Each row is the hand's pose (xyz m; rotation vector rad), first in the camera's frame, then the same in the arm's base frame.
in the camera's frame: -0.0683 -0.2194 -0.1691 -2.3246 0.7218 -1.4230
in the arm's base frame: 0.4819 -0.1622 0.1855 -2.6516 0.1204 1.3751
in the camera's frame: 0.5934 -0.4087 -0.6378 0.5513 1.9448 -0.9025
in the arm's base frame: -0.1863 -0.2510 -0.3033 1.0345 -2.2534 0.4945
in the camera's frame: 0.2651 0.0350 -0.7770 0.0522 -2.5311 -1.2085
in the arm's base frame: -0.2505 -0.0819 0.2364 -0.1079 -0.6019 -0.4759
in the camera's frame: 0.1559 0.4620 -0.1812 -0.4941 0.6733 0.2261
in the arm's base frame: 0.2166 0.4750 0.3813 -0.2338 2.3002 1.5236
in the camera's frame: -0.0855 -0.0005 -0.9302 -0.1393 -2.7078 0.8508
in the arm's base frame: -0.2105 -0.3163 0.5382 1.1066 -0.8660 0.4013
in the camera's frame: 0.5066 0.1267 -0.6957 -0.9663 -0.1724 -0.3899
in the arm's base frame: -0.3136 0.1238 0.0720 -0.7271 1.2115 1.2334
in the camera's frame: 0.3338 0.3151 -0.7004 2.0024 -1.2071 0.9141
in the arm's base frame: -0.2787 0.2055 0.3117 2.1011 0.5715 -0.9235
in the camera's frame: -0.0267 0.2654 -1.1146 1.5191 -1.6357 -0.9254
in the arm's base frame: -0.4546 -0.1558 0.6893 0.4916 0.3406 -1.2672
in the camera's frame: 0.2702 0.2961 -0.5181 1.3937 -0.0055 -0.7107
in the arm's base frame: -0.0887 0.2424 0.2988 0.2659 1.9347 -1.1319
